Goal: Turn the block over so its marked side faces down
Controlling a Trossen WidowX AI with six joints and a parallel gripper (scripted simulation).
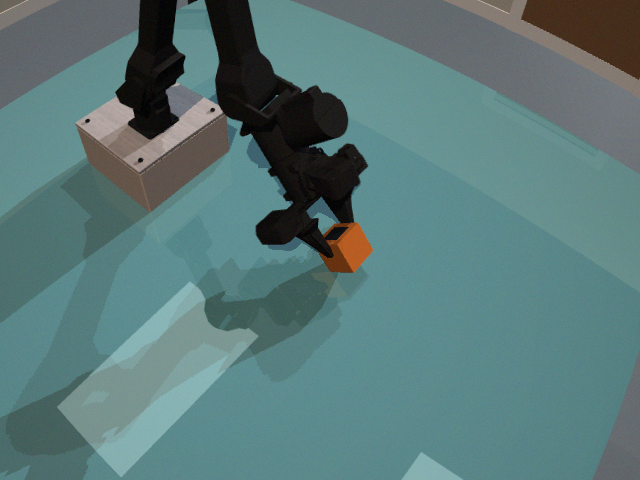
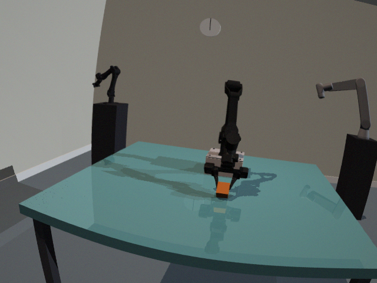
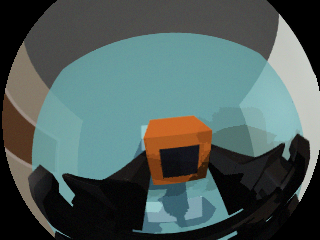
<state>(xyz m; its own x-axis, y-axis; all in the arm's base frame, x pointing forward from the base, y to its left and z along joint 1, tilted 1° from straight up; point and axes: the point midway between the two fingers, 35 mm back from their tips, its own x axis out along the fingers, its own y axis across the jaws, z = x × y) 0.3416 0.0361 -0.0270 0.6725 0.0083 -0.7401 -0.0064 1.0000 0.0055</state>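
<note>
My gripper tip is now 1 cm below the orange block.
</note>
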